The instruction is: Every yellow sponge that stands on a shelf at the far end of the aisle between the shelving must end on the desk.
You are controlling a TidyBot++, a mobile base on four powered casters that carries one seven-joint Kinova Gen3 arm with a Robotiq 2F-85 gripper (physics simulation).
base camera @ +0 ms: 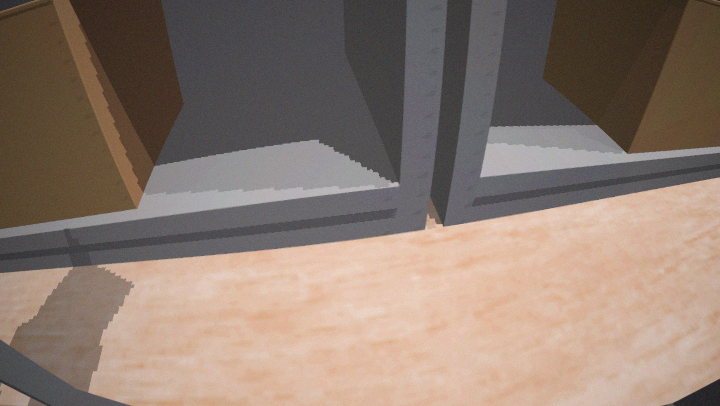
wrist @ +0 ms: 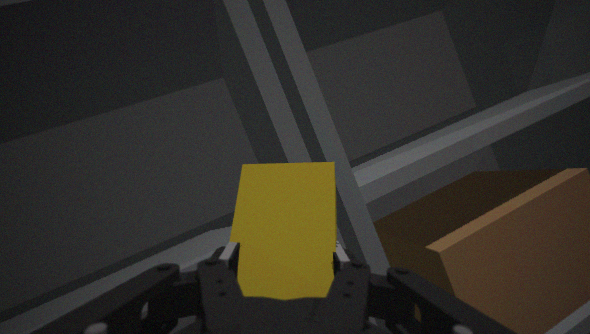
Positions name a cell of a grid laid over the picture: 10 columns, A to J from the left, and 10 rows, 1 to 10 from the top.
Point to a yellow sponge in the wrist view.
At E7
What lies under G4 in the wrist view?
A grey shelving.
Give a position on a grey shelving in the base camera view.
H4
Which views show my gripper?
The wrist view only.
